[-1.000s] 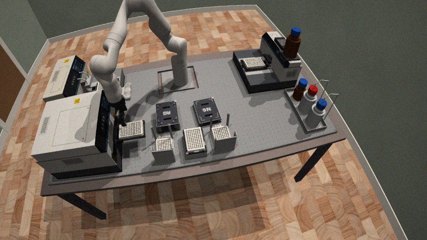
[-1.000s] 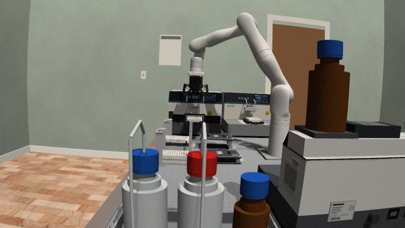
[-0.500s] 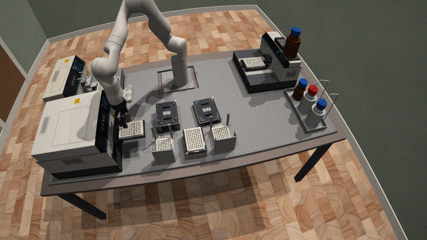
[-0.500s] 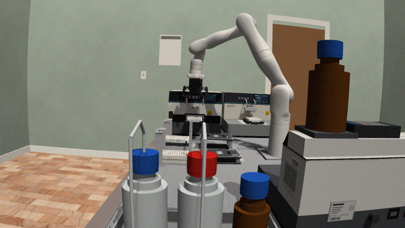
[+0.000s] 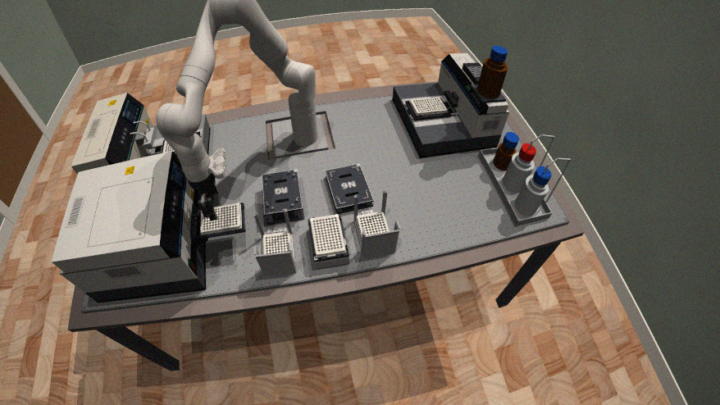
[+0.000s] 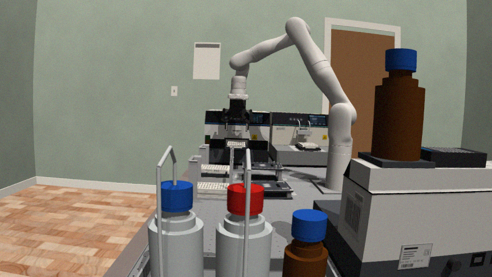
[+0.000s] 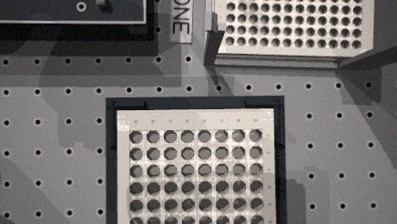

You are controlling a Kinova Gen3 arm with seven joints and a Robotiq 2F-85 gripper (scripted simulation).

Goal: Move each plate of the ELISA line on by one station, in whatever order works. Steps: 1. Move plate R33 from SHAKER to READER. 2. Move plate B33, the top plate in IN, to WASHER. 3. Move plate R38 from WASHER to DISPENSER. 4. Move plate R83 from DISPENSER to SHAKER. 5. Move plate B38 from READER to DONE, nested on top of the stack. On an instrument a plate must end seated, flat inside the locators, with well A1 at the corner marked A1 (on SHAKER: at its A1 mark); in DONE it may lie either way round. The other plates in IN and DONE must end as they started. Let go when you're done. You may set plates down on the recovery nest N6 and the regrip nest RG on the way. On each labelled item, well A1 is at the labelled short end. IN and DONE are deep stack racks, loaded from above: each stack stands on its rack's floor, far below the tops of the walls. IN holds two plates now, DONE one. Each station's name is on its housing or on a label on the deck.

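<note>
Right now my hand is 8 cm above the dark reader tray. Round my hand: regrip nest RG 12 cm behind, 18 cm to the left, 13 cm below; then reader housing 1 cm ahead, 29 cm to the right, 5 cm above; then washer nest 37 cm behind, 20 cm to the right, 9 cm below.
</note>
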